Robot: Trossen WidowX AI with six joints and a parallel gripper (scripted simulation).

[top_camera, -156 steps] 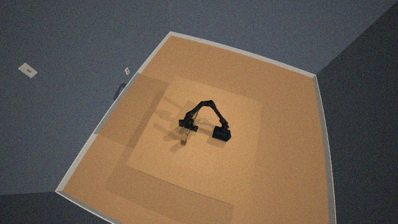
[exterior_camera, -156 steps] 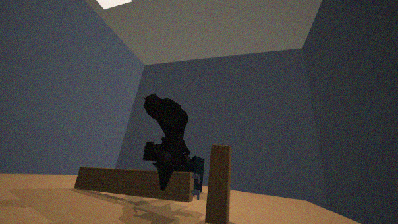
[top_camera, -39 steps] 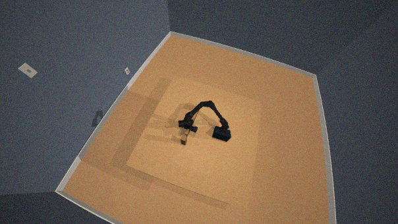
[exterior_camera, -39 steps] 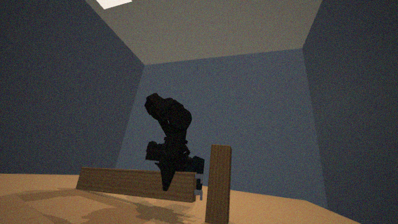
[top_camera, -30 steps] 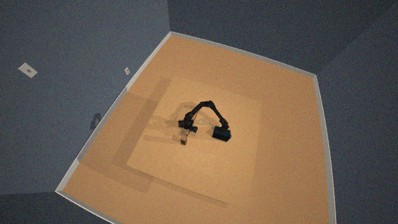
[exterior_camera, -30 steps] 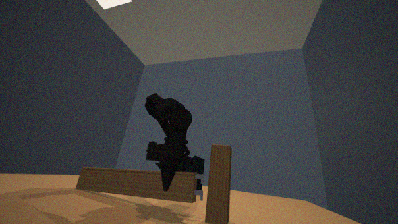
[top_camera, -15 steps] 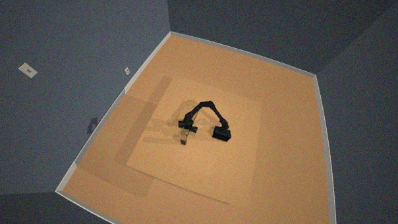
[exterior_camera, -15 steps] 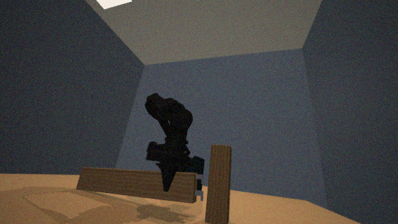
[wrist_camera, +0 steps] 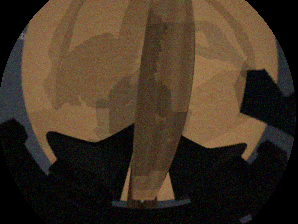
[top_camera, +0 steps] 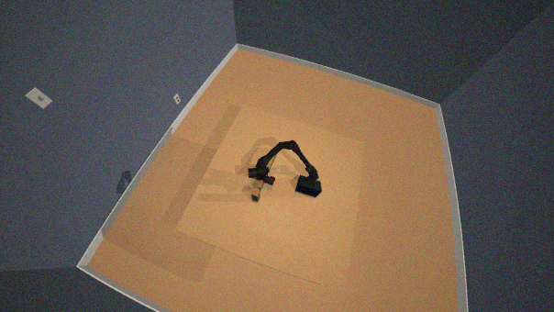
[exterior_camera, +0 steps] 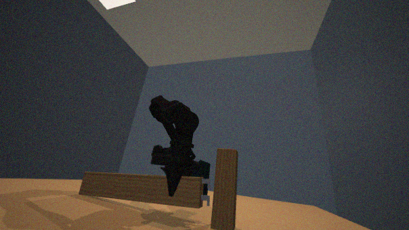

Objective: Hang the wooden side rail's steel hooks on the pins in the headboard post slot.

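Right now my gripper tip is 14 cm to the right of the headboard post, 4 cm below it and 1 cm short of it.
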